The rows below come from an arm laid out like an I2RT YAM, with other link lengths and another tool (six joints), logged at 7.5 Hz.
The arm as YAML. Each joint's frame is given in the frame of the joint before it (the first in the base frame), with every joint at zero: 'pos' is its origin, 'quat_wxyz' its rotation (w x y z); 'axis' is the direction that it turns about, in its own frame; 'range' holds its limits. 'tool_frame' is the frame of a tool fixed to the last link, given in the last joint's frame.
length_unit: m
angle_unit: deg
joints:
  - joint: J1
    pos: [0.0, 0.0, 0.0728]
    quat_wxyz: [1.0, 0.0, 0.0, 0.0]
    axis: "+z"
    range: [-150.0, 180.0]
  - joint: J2
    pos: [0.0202, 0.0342, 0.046]
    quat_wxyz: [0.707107, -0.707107, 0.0, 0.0]
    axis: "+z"
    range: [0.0, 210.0]
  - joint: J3
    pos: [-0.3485, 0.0, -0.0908]
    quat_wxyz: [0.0, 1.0, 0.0, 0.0]
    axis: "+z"
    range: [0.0, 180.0]
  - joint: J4
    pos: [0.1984, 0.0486, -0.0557]
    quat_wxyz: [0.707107, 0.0, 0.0, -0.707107]
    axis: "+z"
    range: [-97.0, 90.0]
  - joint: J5
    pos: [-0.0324, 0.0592, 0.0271]
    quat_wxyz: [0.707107, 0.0, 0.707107, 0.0]
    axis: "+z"
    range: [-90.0, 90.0]
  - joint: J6
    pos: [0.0, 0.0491, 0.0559]
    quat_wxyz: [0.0, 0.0, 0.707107, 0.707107]
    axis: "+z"
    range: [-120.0, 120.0]
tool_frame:
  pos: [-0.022, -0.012, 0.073]
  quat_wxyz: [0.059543, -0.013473, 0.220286, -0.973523]
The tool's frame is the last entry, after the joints.
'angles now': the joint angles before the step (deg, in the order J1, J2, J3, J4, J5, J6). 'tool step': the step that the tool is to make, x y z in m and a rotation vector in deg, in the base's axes. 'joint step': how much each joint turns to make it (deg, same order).
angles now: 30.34, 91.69, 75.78, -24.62, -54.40, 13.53
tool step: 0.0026, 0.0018, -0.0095, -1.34, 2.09, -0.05
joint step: 0.07, 1.12, -0.42, -0.92, 0.16, 0.01
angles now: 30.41, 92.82, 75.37, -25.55, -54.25, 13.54
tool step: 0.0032, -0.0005, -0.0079, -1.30, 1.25, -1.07
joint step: -0.17, 0.51, -0.77, -0.10, 0.99, 0.45
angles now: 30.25, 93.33, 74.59, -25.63, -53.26, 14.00
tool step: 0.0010, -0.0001, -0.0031, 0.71, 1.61, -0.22
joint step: -0.23, 0.19, -1.20, 1.74, -1.00, 1.72
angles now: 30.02, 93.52, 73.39, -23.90, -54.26, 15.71
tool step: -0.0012, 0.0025, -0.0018, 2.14, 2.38, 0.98
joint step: 0.12, 0.33, -1.74, 3.46, -2.71, 2.88
